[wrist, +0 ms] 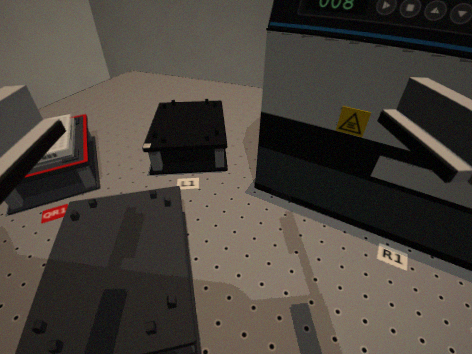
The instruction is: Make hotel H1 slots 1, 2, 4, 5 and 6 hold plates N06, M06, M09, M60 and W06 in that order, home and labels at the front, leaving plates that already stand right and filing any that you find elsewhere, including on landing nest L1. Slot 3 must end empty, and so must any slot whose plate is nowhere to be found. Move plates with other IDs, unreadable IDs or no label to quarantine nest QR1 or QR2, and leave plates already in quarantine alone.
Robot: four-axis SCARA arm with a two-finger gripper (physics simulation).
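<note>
My gripper (227,100) is open and empty, its fingers wide apart at the left and right sides of the wrist view. Landing nest L1 (187,125) is a black raised stand at the upper middle, with small pegs and no plate on it. Quarantine nest QR1 (84,176), with a red rim, stands at the left behind the left finger. A white plate (65,131) sits on it, partly hidden by that finger; the marking on its front is too small to read. Hotel H1 and nest QR2 do not show in the wrist view.
A dark grey platform with pegs (165,240) stands at the lower left, with no plate on the part that shows. A large machine (310,70) with a display and a yellow warning sign stands at the right, behind the label R1 (392,256). Walls rise at the back.
</note>
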